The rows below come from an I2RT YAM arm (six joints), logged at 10 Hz.
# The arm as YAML. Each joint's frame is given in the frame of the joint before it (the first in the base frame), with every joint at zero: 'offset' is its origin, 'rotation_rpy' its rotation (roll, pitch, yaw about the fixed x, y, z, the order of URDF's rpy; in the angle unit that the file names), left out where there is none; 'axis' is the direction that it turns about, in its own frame. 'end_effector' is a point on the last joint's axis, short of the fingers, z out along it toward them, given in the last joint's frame.
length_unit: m
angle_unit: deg
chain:
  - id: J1
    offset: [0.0, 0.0, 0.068]
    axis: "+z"
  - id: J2
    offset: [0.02, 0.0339, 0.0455]
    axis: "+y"
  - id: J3
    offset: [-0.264, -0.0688, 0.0]
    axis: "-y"
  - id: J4
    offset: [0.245, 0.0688, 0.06]
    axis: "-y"
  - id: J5
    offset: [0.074, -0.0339, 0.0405]
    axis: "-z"
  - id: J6
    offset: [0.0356, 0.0, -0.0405]
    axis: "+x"
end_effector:
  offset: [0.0, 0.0, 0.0]
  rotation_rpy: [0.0, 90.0, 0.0]
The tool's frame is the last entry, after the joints.
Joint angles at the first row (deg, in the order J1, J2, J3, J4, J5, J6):
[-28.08, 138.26, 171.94, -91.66, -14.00, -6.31]
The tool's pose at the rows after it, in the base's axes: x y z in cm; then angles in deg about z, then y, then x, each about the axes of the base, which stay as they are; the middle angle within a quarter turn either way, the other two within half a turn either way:
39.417 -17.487 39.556 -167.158 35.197 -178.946
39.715 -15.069 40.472 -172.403 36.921 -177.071
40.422 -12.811 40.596 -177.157 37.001 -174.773
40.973 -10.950 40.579 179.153 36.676 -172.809
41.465 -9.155 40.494 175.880 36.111 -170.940
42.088 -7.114 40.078 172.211 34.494 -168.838
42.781 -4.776 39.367 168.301 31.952 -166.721
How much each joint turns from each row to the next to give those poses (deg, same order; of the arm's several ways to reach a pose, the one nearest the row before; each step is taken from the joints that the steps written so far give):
[2.93, 0.00, 4.26, -4.04, -0.98, -1.31]
[3.11, -0.05, 2.60, -0.74, -0.29, -1.13]
[3.19, 0.00, 0.35, -0.03, 0.00, -0.75]
[2.62, 0.02, 0.00, -0.02, 0.00, -0.43]
[2.51, 0.00, -0.25, 0.03, 0.00, -0.22]
[2.87, 0.00, -1.13, -0.02, 0.00, -0.46]
[3.23, 0.00, -1.92, -0.01, 0.00, -0.61]

